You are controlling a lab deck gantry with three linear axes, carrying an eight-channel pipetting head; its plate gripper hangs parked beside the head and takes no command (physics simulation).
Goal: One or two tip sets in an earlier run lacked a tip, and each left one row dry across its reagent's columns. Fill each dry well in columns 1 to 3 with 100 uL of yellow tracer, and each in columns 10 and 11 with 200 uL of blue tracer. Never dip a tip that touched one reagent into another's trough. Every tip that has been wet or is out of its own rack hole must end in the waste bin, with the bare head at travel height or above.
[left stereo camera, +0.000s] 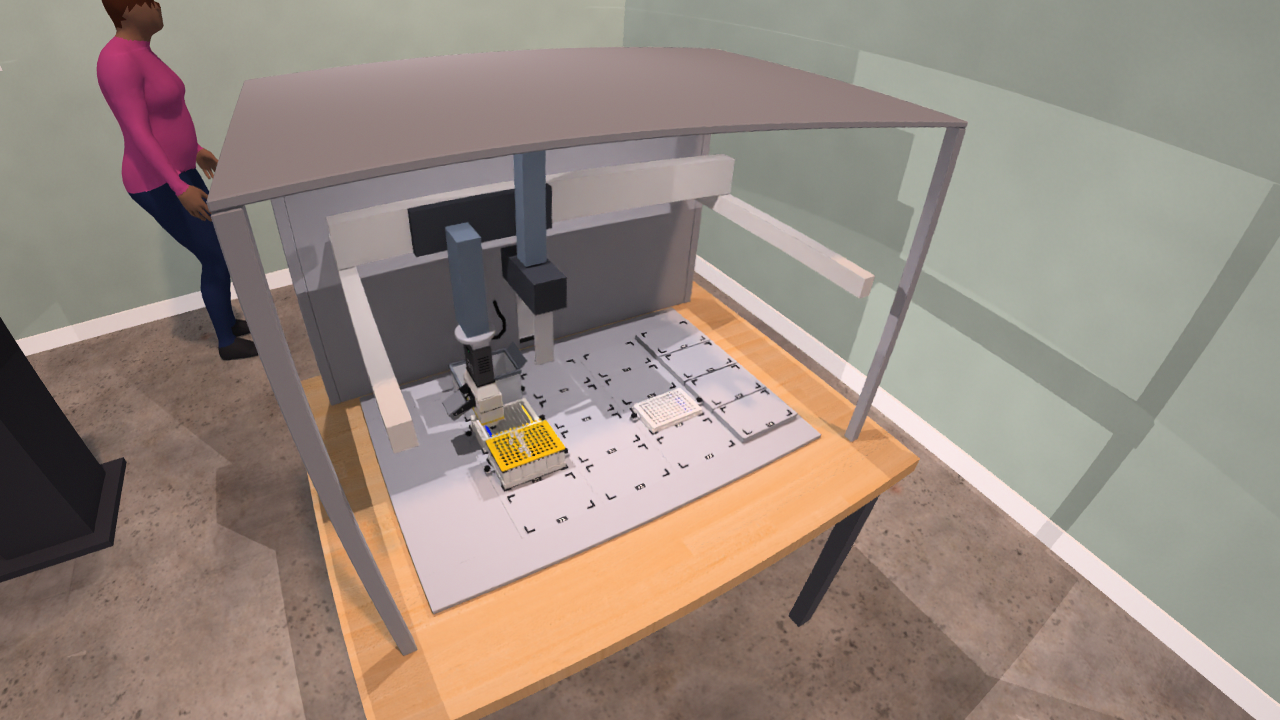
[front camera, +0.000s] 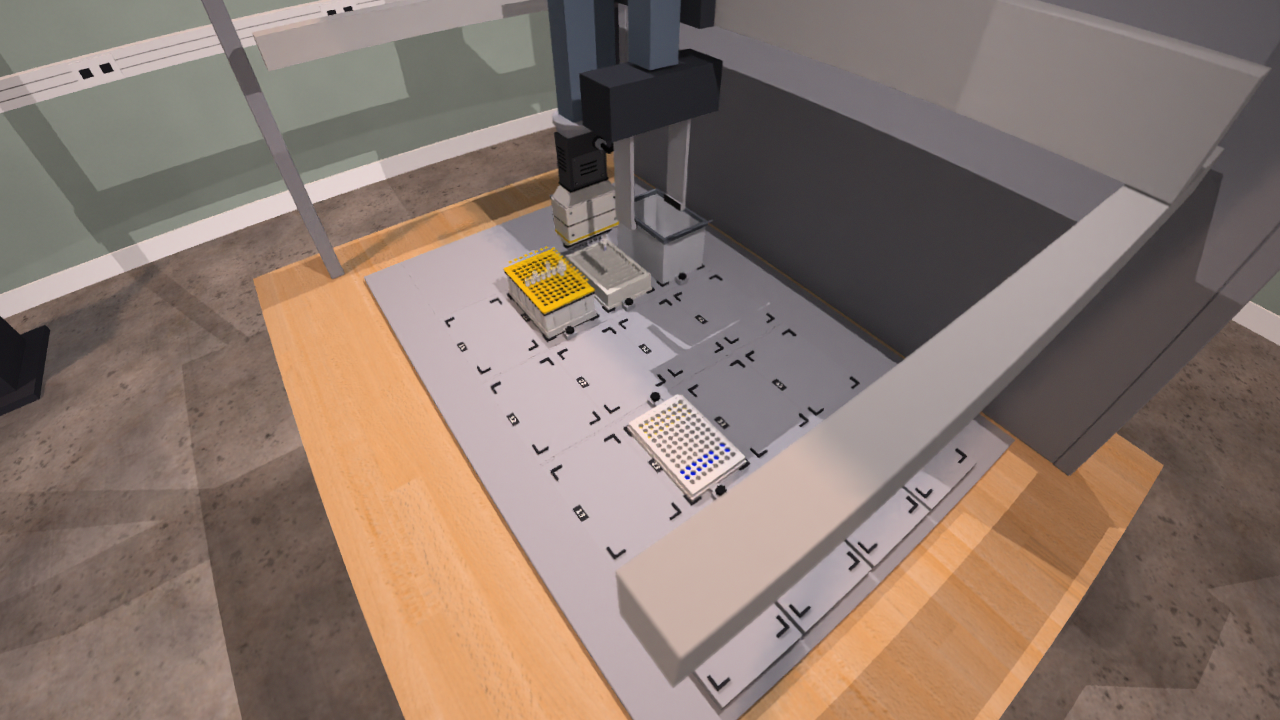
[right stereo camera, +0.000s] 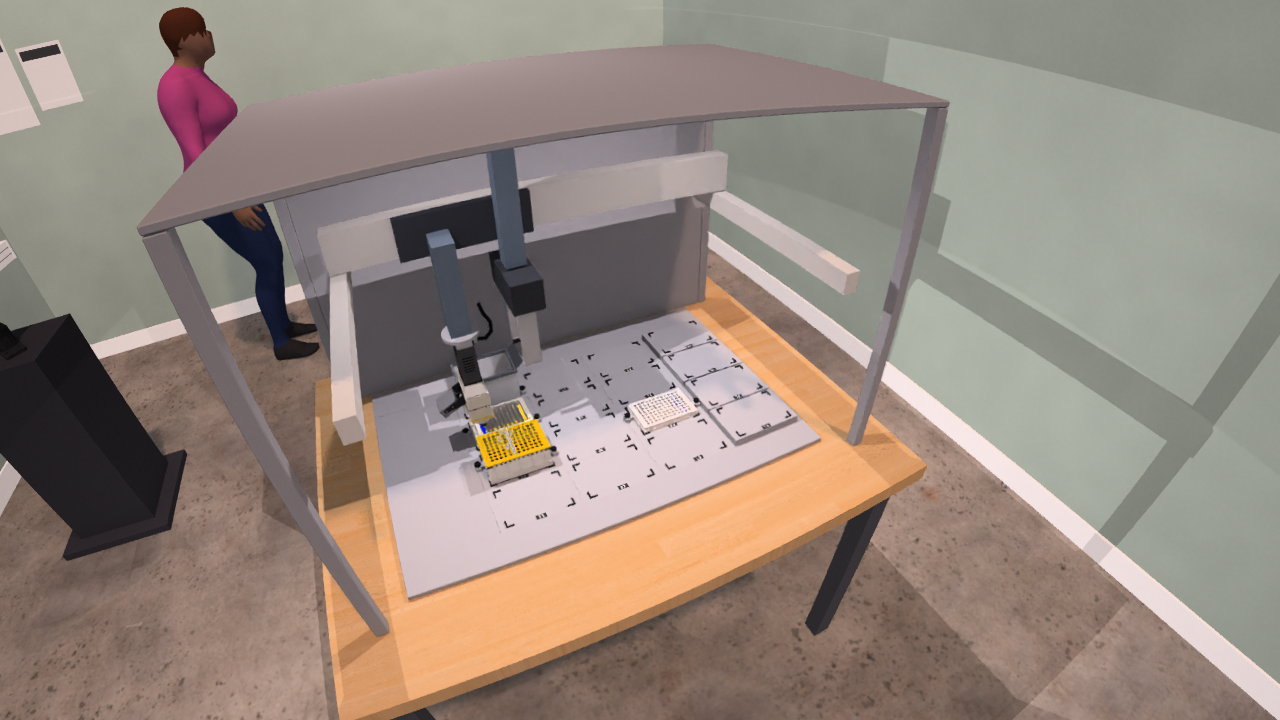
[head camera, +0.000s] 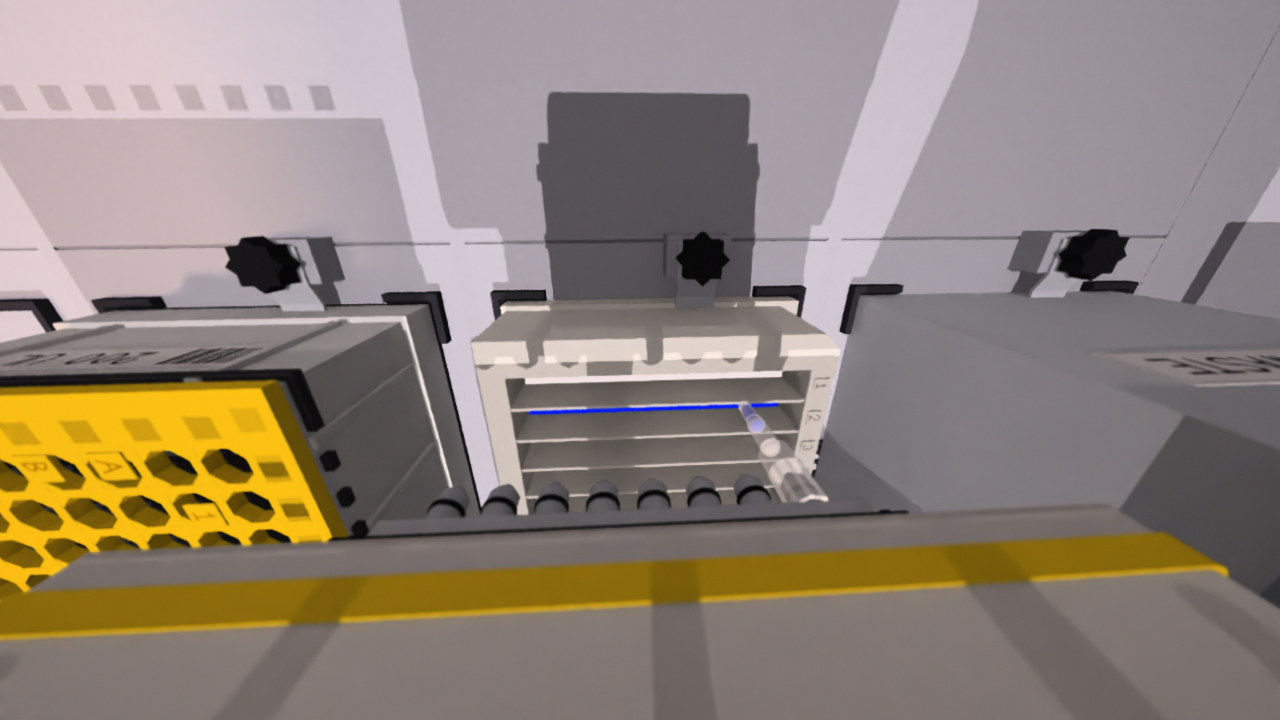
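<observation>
The pipetting head (front camera: 583,213) (head camera: 626,662) (left stereo camera: 487,400) hangs low over the reservoir (front camera: 626,291) (head camera: 653,324). In the head camera, one clear tip (head camera: 761,433) sits on its rightmost channel, with blue liquid inside and its end at the blue trough (head camera: 626,410); the other visible nozzles are bare. A yellow strip (left stereo camera: 526,411) shows in the reservoir. The yellow tip rack (front camera: 547,282) (head camera: 53,407) holds several clear tips in its middle. The white well plate (front camera: 686,443) (left stereo camera: 666,409) shows blue wells and faint yellow ones; single dry wells are unclear. The parked gripper (front camera: 652,214) is open and empty.
The grey waste bin (front camera: 669,257) (head camera: 966,394) stands beside the reservoir, opposite the tip rack. Black clamp knobs (head camera: 702,258) stand at the labware edges. A raised panel (left stereo camera: 716,376) lies at the deck's right side. A beige rail (front camera: 877,429) crosses above the deck. A person stands behind the enclosure.
</observation>
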